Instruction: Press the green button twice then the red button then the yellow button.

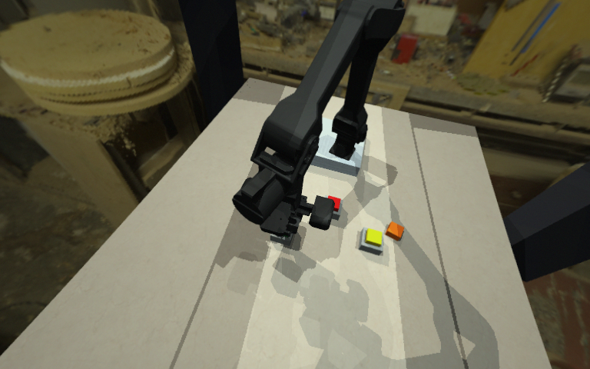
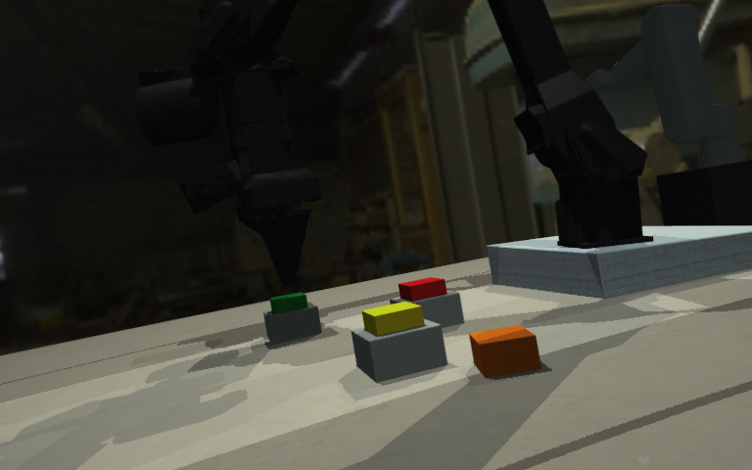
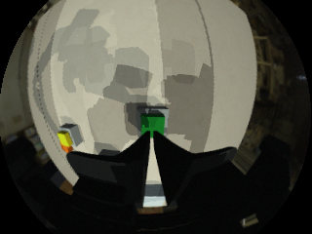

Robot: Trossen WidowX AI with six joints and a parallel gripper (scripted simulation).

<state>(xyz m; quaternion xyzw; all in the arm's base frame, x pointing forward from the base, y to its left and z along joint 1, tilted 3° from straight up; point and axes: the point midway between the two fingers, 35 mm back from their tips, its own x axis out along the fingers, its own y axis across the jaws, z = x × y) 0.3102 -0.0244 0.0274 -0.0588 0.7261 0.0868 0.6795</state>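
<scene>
The green button is 2 cm below my gripper tip. From my gripper tip the other things lie so: yellow button: 19 cm to the left, 8 cm behind, 2 cm below; then orange block: 23 cm to the left, 14 cm behind, 4 cm below; then red button: 12 cm behind, 7 cm to the left, 2 cm below.
</scene>
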